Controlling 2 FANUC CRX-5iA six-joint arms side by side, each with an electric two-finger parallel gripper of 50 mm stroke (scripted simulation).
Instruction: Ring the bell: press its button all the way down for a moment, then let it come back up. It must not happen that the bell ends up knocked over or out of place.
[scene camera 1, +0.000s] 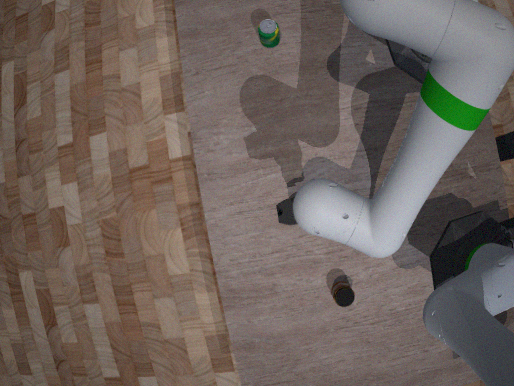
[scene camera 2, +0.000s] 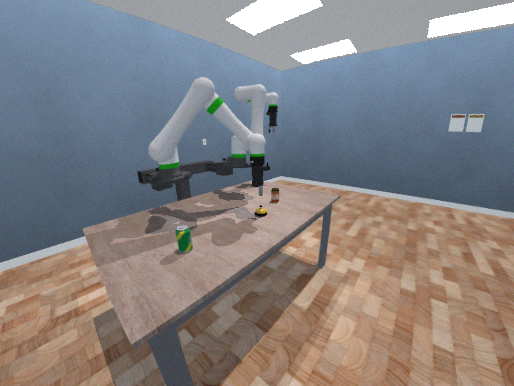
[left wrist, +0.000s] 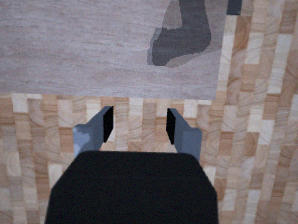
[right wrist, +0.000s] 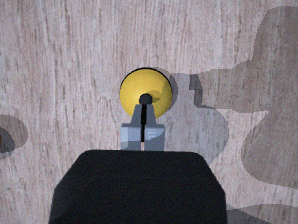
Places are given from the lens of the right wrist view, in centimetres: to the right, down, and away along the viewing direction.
my right gripper (right wrist: 144, 115): 0, 0, 17
bell (right wrist: 143, 80): -1, -4, 26
